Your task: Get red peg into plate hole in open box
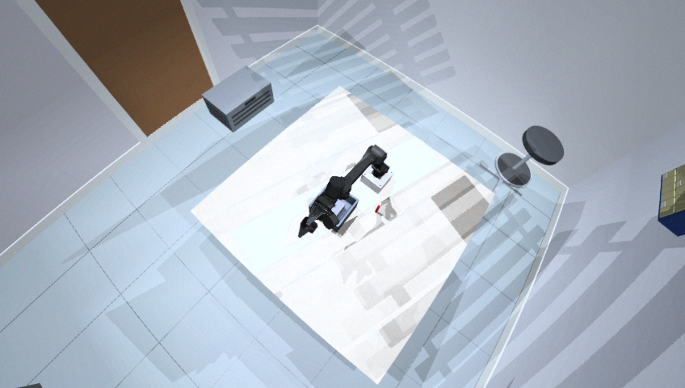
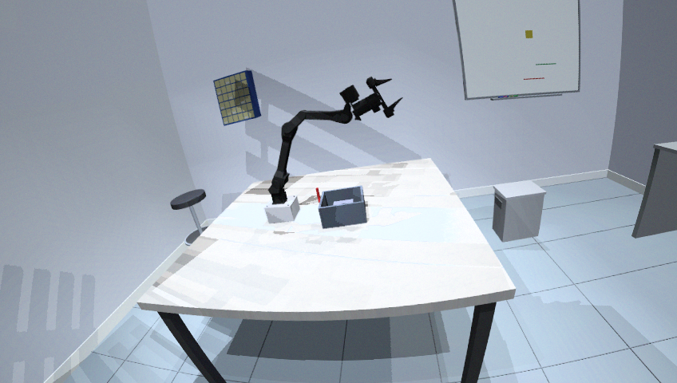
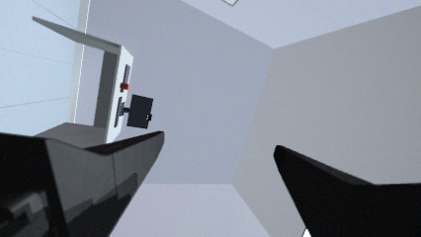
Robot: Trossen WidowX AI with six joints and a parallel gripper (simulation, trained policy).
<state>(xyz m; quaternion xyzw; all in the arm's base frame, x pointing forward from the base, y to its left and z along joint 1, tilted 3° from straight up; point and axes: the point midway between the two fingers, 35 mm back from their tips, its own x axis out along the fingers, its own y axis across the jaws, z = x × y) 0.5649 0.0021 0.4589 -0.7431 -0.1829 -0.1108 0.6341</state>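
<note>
The red peg lies 46 cm behind my gripper tip, 11 cm to the left of it and 48 cm below it. From my gripper tip the other things lie so: grey box 31 cm behind, 8 cm to the right, 49 cm below.
</note>
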